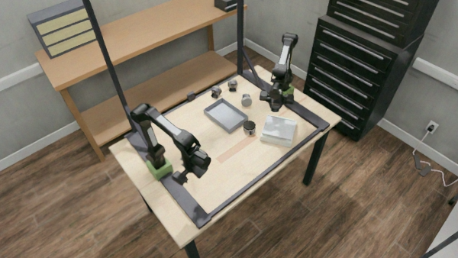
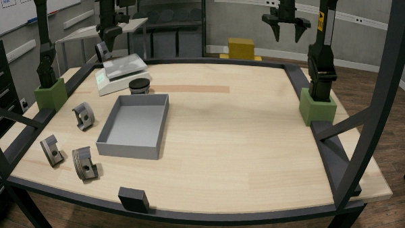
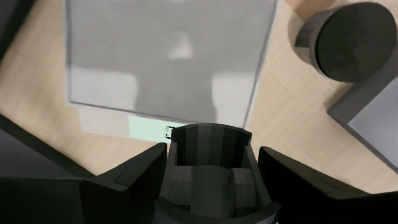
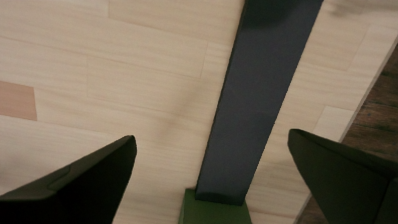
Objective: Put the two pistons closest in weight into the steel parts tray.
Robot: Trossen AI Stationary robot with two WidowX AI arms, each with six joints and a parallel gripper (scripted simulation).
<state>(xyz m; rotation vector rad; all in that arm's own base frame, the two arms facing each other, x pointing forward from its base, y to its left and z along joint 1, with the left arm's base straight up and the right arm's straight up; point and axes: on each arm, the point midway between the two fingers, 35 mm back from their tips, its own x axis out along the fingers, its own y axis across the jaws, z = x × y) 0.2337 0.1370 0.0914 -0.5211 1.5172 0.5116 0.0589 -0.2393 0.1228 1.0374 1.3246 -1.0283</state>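
Note:
The grey pan lies 13 cm below my left hand, 6 cm ahead of it and 2 cm to the right of it. The rest, counted from my left hand: white scale (15 cm below, 6 cm ahead, 2 cm to the right); steel parts tray (25 cm behind, 17 cm to the right, 17 cm below).

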